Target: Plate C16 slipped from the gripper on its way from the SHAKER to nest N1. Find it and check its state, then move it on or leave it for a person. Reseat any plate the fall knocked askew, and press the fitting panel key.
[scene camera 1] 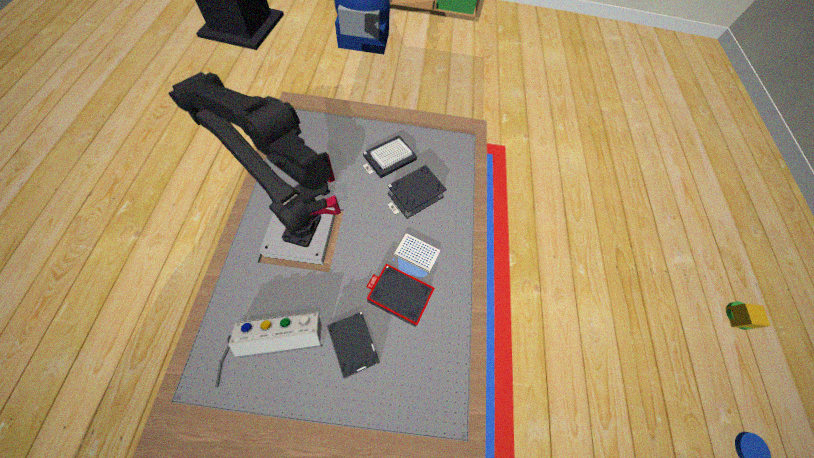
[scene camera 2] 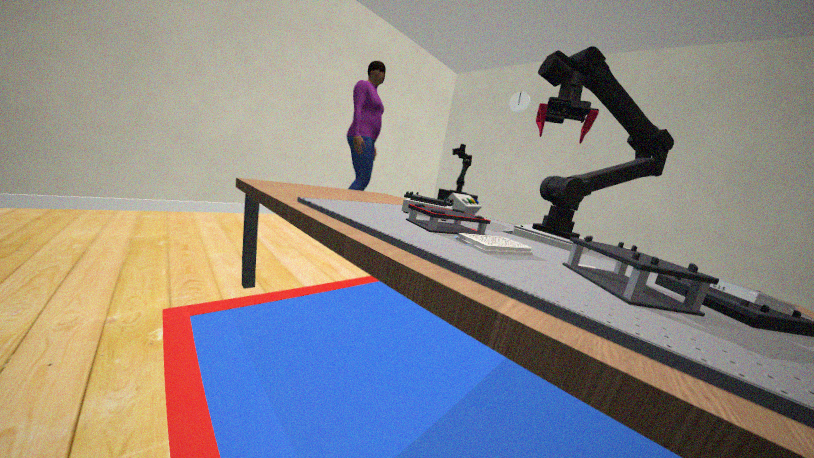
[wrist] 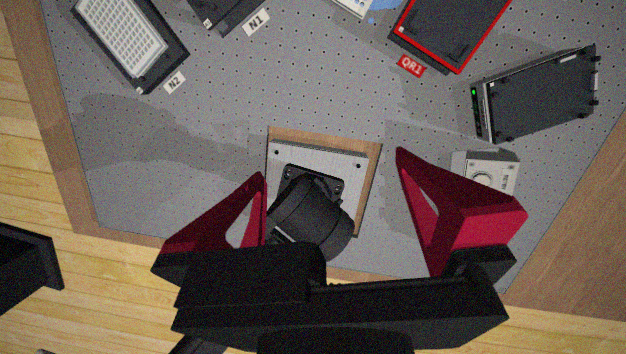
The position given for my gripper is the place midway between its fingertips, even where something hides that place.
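My gripper (scene camera 2: 560,138) is open, holding nothing; I see the gripper (scene camera 1: 335,196) from a second place, and the wrist view shows me the gripper (wrist: 326,166) too. A white button box (wrist: 501,165) is visible to me. So is a dark shaker (wrist: 557,88).
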